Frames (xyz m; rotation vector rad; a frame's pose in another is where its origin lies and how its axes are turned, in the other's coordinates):
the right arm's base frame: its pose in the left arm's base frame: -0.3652 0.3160 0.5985 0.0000 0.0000 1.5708
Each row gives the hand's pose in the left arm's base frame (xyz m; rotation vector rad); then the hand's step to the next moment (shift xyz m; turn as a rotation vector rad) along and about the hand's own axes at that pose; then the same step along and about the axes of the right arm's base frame.
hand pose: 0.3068 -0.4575 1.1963 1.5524 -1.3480 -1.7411
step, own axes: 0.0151 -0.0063 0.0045 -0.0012 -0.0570 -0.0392
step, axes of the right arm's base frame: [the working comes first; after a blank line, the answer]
step, axes of the left arm's base frame: -0.0065 -0.0082 -0.0134 0.0519 0.0109 -0.0445

-0.0082 0.0065 -0.0134 0.0109 -0.0519 -0.0445
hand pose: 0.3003 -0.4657 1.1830 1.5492 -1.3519 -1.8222
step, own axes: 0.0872 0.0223 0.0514 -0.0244 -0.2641 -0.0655
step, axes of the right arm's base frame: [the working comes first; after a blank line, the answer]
step, axes of the left arm's base frame: -0.0801 -0.0578 -0.0314 0.1408 0.1132 -0.2050

-0.0578 0.0801 -0.0314 0.1132 -0.1408 -0.2050
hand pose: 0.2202 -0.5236 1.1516 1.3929 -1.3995 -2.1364
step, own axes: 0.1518 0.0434 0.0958 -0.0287 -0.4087 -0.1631
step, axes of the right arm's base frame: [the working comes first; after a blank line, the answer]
step, axes of the left arm's base frame: -0.1685 -0.0609 -0.0447 0.2628 0.1333 -0.3281

-0.0609 0.1685 -0.0447 0.1333 -0.2628 -0.3281
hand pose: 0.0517 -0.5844 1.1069 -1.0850 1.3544 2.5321
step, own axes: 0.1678 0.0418 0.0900 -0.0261 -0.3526 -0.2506
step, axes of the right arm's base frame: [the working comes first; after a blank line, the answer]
step, axes of the left arm's base frame: -0.1906 -0.0001 -0.0412 0.2882 0.0326 -0.3220

-0.0001 0.1906 -0.0412 0.0326 -0.2882 -0.3220
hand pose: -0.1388 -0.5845 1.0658 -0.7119 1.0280 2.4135
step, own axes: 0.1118 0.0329 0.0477 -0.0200 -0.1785 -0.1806
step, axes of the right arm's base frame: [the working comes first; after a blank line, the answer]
step, axes of the left arm's base frame: -0.1193 0.0344 -0.0211 0.1668 -0.0249 -0.1909

0.0344 0.1193 -0.0211 -0.0249 -0.1668 -0.1909
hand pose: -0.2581 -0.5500 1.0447 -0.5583 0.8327 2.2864
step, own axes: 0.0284 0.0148 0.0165 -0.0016 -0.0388 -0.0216
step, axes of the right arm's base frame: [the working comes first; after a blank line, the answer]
step, axes of the left arm's base frame: -0.0330 0.0142 0.0017 0.0313 0.0078 -0.0305

0.0142 0.0330 0.0017 0.0078 -0.0313 -0.0305
